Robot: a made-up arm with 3 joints. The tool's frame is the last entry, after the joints. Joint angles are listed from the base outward. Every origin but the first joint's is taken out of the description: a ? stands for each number. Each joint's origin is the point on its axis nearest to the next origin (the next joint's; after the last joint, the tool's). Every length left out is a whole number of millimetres.
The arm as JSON. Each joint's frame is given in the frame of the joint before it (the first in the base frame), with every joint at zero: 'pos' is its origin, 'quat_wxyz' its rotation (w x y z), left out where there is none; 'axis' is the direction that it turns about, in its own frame. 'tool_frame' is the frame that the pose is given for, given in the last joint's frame.
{
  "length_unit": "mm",
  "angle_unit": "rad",
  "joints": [
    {
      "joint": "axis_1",
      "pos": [
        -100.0,
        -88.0,
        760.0
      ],
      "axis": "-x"
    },
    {
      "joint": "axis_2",
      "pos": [
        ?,
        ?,
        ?
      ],
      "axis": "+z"
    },
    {
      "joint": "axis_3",
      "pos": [
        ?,
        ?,
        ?
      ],
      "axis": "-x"
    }
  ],
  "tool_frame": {
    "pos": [
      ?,
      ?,
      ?
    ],
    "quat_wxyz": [
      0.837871,
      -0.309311,
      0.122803,
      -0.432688
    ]
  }
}
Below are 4 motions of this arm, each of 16 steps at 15 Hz.
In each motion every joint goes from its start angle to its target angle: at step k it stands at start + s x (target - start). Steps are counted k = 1, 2, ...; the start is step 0. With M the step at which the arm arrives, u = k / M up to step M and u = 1 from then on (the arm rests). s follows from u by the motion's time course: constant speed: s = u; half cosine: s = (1 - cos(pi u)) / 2; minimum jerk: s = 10 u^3 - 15 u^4 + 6 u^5.
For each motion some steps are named. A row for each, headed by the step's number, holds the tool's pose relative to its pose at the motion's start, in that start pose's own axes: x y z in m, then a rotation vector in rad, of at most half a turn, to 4 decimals.
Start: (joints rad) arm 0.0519 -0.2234 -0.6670
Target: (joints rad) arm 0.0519 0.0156 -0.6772
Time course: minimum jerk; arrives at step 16
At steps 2, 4, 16:
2: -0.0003 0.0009 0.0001 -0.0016 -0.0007 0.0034
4: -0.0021 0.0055 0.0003 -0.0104 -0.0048 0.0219
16: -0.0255 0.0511 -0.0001 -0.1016 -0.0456 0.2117

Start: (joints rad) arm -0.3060 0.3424 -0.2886
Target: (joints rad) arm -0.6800 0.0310 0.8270
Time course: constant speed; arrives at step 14
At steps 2, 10, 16:
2: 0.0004 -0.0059 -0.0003 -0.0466 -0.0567 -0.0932
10: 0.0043 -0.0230 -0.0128 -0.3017 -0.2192 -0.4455
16: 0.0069 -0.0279 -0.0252 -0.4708 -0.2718 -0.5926

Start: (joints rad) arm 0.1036 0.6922 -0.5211
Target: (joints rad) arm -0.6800 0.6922 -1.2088
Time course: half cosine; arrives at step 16
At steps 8, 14, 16:
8: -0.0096 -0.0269 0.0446 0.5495 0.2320 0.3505
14: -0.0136 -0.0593 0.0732 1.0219 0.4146 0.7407
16: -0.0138 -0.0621 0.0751 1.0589 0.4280 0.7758

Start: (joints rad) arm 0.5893 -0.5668 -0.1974
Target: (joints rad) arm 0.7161 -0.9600 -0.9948
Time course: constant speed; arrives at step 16
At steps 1, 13, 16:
1: 0.0042 -0.0059 -0.0018 0.0320 0.0382 -0.0014
13: 0.0395 -0.0821 -0.0302 0.4984 0.4239 -0.0152
16: 0.0438 -0.1016 -0.0393 0.6358 0.4961 -0.0135

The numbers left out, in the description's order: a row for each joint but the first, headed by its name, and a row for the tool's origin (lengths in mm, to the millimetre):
axis_2: 0.0 82.0 -48.0
axis_3: 218.0 -94.0 0.0
tool: 0.0 13.0 29.0

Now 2 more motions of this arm.
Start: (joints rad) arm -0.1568 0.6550 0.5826
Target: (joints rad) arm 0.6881 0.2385 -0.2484
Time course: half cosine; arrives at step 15
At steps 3, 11, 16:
3: 0.0001 0.0044 -0.0159 -0.0413 0.0419 0.0249
11: 0.0208 -0.0200 -0.1225 -0.2960 0.3556 -0.0034
16: 0.0286 -0.0370 -0.1368 -0.3271 0.4075 -0.0537

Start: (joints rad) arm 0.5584 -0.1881 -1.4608
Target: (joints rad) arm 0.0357 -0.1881 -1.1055
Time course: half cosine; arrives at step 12
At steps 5, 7, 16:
5: 0.0062 0.0014 -0.0125 0.0276 0.0631 0.0026
7: 0.0094 0.0034 -0.0214 0.0448 0.1079 0.0062
16: 0.0122 0.0076 -0.0341 0.0666 0.1727 0.0141

